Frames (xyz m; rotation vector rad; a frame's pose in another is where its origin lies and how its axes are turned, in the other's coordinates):
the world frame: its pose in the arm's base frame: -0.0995 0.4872 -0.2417 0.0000 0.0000 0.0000
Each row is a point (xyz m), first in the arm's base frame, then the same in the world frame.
Working: the arm's base frame: its pose in the world frame: 0.0995 -0.4872 0.2417 0.0000 0.0000 0.0000

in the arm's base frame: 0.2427 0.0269 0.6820
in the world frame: 0.3422 -0.4603 0.9237
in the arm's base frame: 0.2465 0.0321 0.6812
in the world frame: 0.3460 -0.4551 0.9229
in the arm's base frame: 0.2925 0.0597 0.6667
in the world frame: 0.3920 -0.4275 0.9084
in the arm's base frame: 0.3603 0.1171 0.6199
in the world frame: 0.4598 -0.3701 0.8616
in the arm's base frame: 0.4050 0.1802 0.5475
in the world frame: 0.5045 -0.3070 0.7892
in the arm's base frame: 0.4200 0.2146 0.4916
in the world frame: 0.5195 -0.2726 0.7333
